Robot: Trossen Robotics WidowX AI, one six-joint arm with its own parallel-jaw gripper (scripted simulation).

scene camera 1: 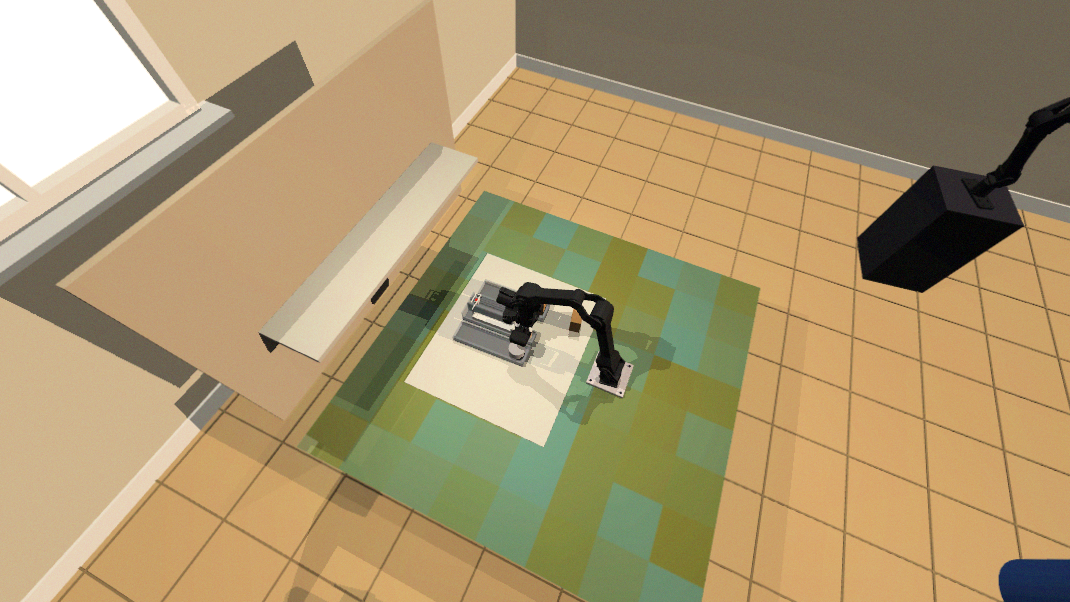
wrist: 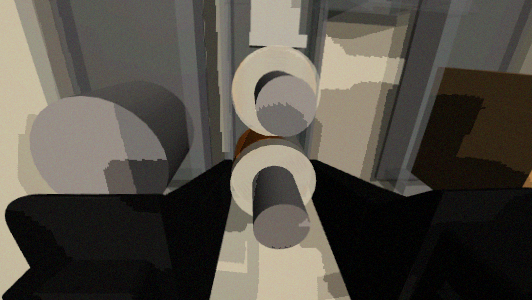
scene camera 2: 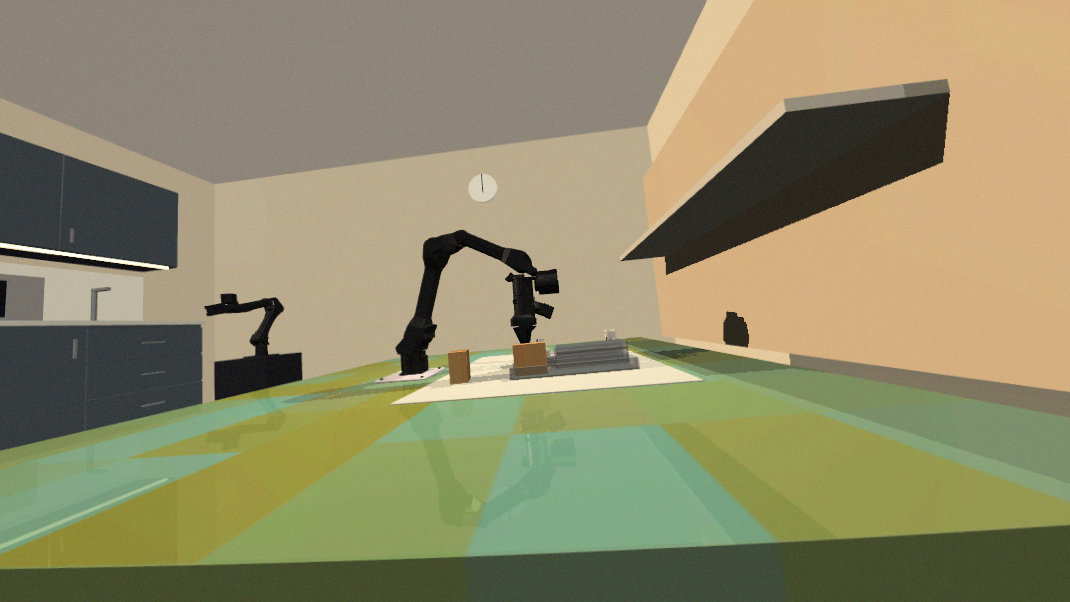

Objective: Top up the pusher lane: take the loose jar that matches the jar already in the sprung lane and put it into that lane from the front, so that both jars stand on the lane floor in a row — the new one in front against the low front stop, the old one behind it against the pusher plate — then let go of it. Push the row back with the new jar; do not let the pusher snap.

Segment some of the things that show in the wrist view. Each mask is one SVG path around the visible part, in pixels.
My gripper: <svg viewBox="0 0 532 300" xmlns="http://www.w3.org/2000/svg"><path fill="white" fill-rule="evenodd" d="M233 161L223 160L187 184L165 195L30 194L15 199L9 203L5 210L5 220L30 268L17 282L9 287L6 293L3 293L2 299L209 300L231 204L230 179ZM310 159L316 174L316 186L312 195L312 201L351 300L532 300L531 187L431 190L406 197L383 187L377 187L316 159Z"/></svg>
A brown box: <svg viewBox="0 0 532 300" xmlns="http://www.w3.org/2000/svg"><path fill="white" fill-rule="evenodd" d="M445 67L443 79L441 80L437 97L429 116L430 119L422 137L411 173L432 190L532 188L532 75Z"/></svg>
A wide grey cylinder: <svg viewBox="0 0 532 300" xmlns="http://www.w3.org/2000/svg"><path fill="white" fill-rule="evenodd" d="M185 104L163 86L142 80L62 98L45 107L33 122L29 136L33 162L40 172L40 176L57 194L163 194L189 151Z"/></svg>
